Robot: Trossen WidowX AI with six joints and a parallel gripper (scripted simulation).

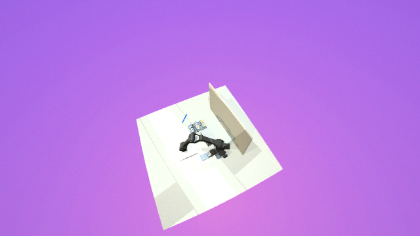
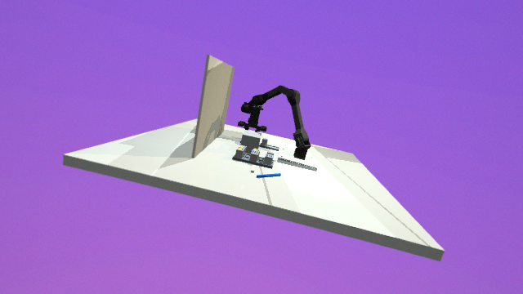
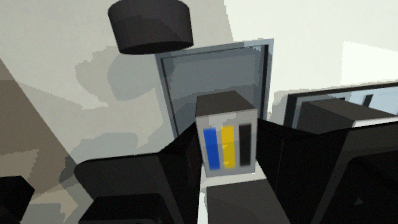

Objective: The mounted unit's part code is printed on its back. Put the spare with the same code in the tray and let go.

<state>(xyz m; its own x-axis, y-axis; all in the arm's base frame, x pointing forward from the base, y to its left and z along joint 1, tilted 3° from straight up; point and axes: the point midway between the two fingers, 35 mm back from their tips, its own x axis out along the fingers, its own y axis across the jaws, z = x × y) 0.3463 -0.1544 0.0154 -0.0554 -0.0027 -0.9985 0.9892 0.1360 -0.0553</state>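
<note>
Right now my gripper tip is 2 cm below the grey spare block. Also, from my gripper tip: dark round cylinder: 5 cm ahead, 7 cm to the right; then tan board: 17 cm ahead, 23 cm to the left, 20 cm above; then grey-blue tray: 2 cm below.
</note>
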